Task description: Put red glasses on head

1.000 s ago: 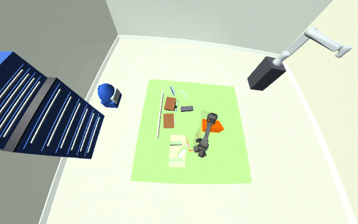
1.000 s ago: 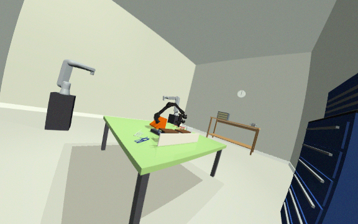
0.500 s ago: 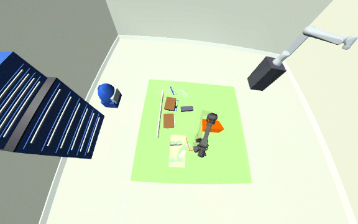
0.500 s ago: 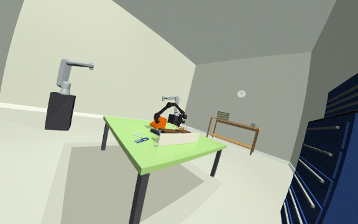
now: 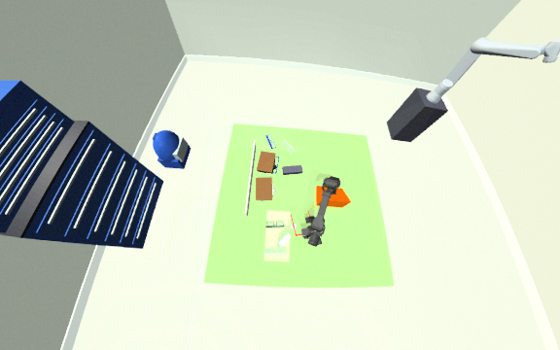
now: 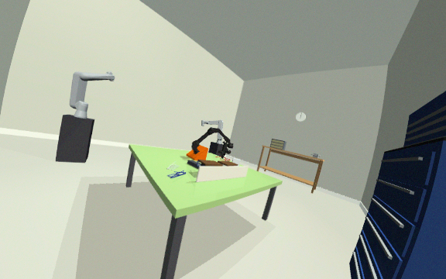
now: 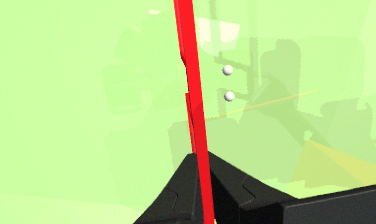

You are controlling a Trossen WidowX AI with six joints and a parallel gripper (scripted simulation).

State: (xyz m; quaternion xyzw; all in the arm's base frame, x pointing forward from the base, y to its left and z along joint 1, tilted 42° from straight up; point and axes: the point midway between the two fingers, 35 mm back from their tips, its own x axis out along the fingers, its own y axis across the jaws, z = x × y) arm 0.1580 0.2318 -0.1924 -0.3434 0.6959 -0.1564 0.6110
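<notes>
The white peg lies 110 mm ahead of my gripper tip, 40 mm to the right of it and 30 mm below it. Round my gripper tip: display head: 320 mm ahead, 280 mm to the right; long white panel: 460 mm ahead, 380 mm to the right; dark case: 140 mm ahead, 490 mm to the right, 40 mm below.
</notes>
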